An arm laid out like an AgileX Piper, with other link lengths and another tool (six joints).
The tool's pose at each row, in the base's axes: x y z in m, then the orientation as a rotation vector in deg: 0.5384 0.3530 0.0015 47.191 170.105 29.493; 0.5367 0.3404 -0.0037 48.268 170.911 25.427; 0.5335 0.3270 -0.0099 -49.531 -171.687 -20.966; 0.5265 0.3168 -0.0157 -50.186 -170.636 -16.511; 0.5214 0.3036 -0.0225 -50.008 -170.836 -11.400; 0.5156 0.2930 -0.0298 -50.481 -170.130 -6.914; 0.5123 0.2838 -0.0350 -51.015 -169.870 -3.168; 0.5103 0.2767 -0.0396 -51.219 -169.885 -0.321; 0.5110 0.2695 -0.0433 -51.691 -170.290 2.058
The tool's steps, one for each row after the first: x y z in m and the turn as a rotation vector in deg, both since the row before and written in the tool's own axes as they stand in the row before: -0.0053 -0.0127 0.0009 2.672 -0.386 0.565; -0.0046 -0.0142 0.0021 2.963 -0.231 0.715; 0.0002 -0.0133 0.0029 3.003 0.392 0.739; -0.0033 -0.0148 0.0041 3.222 -0.669 -0.082; -0.0012 -0.0128 0.0058 2.953 -0.090 0.510; -0.0026 -0.0098 0.0044 2.360 -0.506 0.437; -0.0025 -0.0071 0.0043 1.744 -0.574 0.164; -0.0047 -0.0056 0.0035 1.307 -0.954 0.249
